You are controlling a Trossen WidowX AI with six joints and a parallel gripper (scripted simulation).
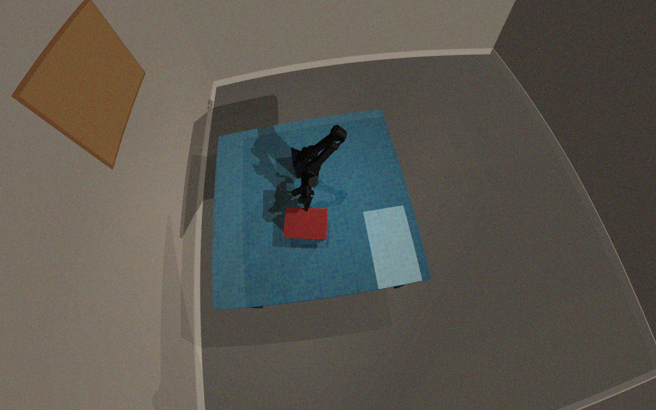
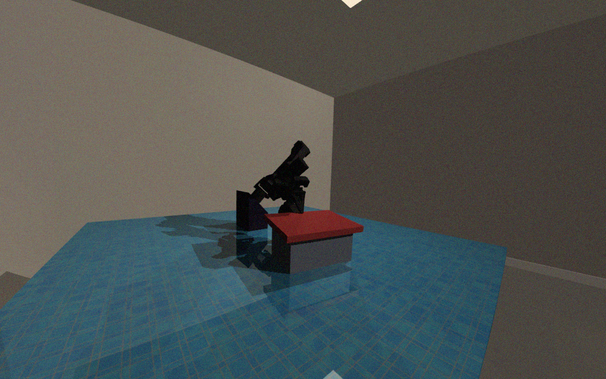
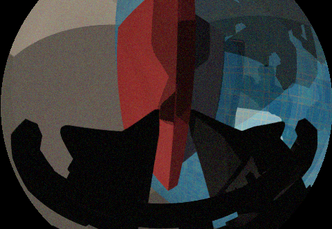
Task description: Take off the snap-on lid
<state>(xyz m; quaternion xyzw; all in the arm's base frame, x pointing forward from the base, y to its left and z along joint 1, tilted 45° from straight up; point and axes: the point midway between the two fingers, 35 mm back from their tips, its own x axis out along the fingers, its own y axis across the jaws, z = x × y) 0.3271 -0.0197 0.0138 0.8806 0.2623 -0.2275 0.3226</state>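
The red lid lies 70 mm ahead of my gripper tip and 20 mm to the right of it. From my gripper tip the other things lie so: storage box (70 mm ahead, 20 mm to the right, 60 mm below).
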